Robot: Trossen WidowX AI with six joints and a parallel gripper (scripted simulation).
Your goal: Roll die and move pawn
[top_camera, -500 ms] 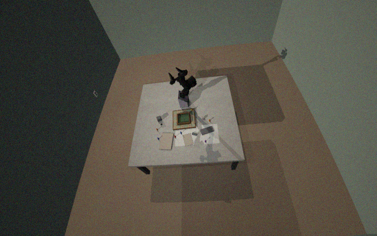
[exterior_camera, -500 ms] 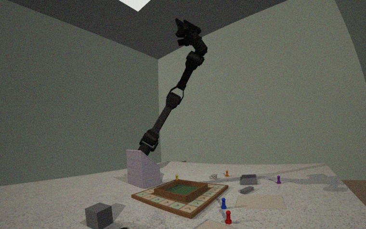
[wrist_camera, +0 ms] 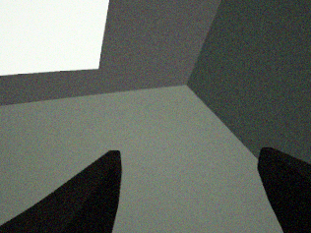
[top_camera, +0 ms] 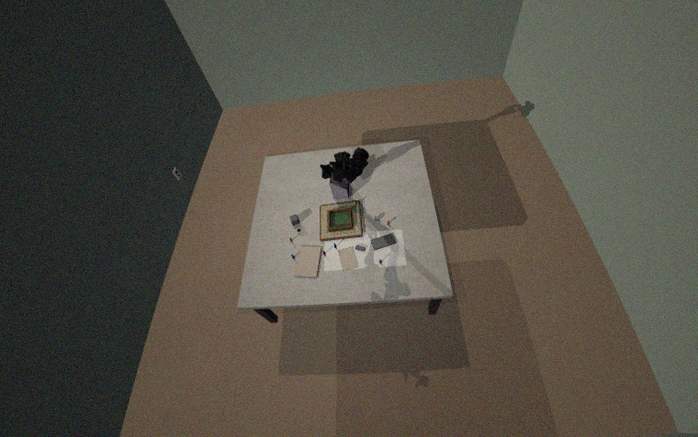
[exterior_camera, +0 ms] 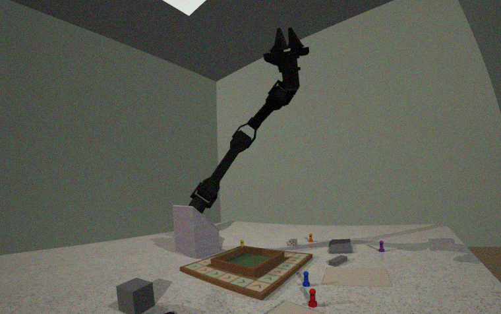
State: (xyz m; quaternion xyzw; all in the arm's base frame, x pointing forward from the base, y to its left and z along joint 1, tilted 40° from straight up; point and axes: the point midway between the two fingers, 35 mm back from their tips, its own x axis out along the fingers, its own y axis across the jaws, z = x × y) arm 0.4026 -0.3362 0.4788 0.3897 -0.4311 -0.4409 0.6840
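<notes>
Right now my gripper tip is 15 cm past the white die, 21 cm to the right of it and 72 cm above it. Round my gripper tip: grey bar (6 cm ahead, 9 cm to the left, 73 cm below); green dice tray (17 cm behind, 4 cm to the right, 73 cm below); red pawn (7 cm ahead, 15 cm to the right, 72 cm below).
</notes>
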